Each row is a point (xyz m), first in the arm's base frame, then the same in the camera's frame.
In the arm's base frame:
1: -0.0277 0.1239 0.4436
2: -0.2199 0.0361 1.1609
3: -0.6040 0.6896 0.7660
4: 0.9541 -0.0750 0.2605
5: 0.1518 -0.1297 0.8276
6: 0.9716 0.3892 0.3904
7: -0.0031 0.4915 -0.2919
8: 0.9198 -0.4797 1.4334
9: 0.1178 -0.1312 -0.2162
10: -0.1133 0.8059 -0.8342
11: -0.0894 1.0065 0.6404
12: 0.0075 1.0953 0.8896
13: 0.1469 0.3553 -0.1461
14: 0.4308 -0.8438 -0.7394
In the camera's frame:
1: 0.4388 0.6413 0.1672
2: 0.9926 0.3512 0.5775
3: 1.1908 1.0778 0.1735
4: -0.1294 -0.0622 -0.3009
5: 0.5264 0.2053 0.3822
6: 0.2279 0.0013 -0.6187
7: 0.0849 1.1594 -0.3648
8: 0.5369 -0.8332 0.4078
9: -0.2520 0.8231 0.0611
10: -0.1099 1.6525 -0.7169
11: 1.1109 0.8624 -0.3994
12: 1.3185 0.6764 -0.4399
13: 0.0691 0.9189 -0.2996
14: -1.1547 0.6522 0.2497

